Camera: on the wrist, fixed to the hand. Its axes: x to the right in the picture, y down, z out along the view.
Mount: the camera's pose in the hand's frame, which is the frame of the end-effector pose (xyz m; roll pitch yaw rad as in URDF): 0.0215 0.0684 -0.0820 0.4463 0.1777 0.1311
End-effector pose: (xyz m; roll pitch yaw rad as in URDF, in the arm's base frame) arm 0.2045 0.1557 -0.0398 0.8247 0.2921 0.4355
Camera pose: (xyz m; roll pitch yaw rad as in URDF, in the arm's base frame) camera 0.1768 0.2604 -0.0512 1.3278 0.3104 0.6656
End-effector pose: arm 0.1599 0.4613 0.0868 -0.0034 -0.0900 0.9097
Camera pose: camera 0.1238 0.5259 0.0068 0.4311 0.0889 1.0386
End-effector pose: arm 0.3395 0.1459 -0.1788 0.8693 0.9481 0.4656
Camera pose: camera 0.3023 0.2467 -0.1967 1.6067 0.9304 0.8392
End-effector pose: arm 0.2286 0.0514 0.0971 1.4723 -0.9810 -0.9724
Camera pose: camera 0.2802 0.1325 0.1483 1.5677 -1.0603 -0.5762
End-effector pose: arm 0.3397 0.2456 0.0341 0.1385 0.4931 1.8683
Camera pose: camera 0.2685 0.2080 -0.0393 0.6765 0.6441 2.0593
